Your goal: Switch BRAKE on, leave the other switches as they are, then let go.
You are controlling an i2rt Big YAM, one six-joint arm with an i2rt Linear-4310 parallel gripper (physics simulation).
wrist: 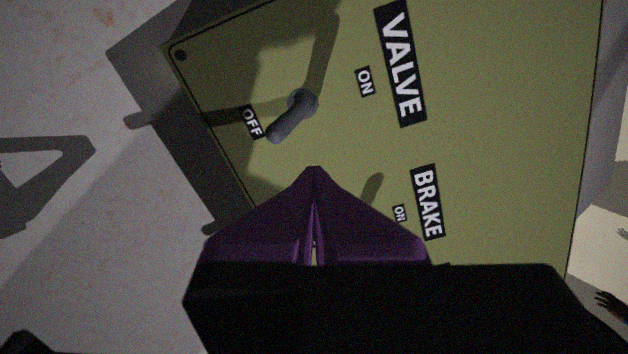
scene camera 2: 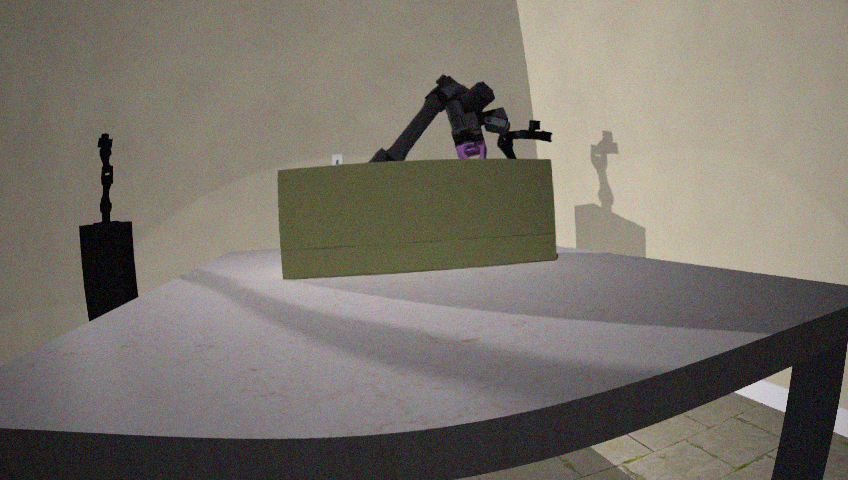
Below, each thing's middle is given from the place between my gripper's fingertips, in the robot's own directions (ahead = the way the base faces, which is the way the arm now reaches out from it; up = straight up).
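Relative to the olive switch panel (scene camera 2: 418, 215), my hand is now 8 cm short of it, 18 cm to the left of it and 9 cm above it.
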